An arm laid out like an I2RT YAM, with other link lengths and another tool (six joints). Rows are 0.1 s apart.
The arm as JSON. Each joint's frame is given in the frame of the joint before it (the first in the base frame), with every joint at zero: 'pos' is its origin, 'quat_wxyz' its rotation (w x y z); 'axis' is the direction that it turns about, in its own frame. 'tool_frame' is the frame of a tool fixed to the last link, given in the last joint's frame.
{
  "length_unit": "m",
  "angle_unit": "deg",
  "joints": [
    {
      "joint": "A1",
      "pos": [
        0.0,
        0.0,
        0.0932
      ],
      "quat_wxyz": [
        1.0,
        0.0,
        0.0,
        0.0
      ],
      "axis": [
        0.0,
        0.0,
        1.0
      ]
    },
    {
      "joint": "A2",
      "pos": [
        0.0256,
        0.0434,
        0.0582
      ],
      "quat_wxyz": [
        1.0,
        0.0,
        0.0,
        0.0
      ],
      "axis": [
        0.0,
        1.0,
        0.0
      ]
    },
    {
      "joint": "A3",
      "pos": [
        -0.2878,
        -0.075,
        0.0
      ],
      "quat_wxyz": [
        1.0,
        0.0,
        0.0,
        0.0
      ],
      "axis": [
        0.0,
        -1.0,
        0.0
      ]
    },
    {
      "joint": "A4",
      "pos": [
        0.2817,
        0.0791,
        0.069
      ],
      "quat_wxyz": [
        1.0,
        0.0,
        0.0,
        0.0
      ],
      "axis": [
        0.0,
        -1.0,
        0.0
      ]
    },
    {
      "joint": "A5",
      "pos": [
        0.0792,
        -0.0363,
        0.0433
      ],
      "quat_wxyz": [
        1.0,
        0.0,
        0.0,
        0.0
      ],
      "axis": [
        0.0,
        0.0,
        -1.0
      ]
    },
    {
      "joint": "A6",
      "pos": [
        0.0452,
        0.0,
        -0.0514
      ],
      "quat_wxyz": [
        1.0,
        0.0,
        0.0,
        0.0
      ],
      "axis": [
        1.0,
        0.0,
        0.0
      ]
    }
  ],
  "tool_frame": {
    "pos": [
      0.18,
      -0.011,
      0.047
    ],
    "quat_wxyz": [
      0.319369,
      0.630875,
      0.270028,
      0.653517
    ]
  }
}
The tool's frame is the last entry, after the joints.
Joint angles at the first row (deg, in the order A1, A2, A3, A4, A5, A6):
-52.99 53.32 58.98 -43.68 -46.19 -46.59
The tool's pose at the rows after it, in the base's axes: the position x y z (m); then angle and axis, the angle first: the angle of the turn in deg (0 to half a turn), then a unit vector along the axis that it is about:
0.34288 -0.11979 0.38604 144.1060 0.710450 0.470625 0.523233
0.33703 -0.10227 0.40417 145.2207 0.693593 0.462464 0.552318
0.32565 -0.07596 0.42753 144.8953 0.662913 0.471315 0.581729
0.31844 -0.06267 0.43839 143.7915 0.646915 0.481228 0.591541
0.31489 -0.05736 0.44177 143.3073 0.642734 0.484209 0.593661
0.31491 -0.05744 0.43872 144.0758 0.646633 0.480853 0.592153
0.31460 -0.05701 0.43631 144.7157 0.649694 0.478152 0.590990
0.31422 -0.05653 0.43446 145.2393 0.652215 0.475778 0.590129
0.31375 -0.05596 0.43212 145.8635 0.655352 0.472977 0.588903
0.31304 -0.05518 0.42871 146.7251 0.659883 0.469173 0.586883
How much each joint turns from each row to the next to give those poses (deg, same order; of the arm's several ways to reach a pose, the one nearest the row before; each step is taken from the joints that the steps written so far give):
0.00 -1.12 0.07 0.02 -4.49 1.23
0.00 -2.35 0.02 0.00 -3.49 2.97
0.00 -3.74 0.00 -0.02 -3.96 1.44
0.00 -2.21 0.00 -0.02 -1.31 -0.02
0.00 -1.07 0.00 -0.33 -0.22 0.00
0.00 0.15 0.00 -0.83 0.02 -0.02
0.00 0.04 0.00 -0.76 0.00 -0.02
0.00 0.01 0.00 -0.64 0.00 0.02
0.00 -0.01 0.00 -0.79 0.03 0.00
0.00 0.01 0.00 -1.14 0.06 -0.05

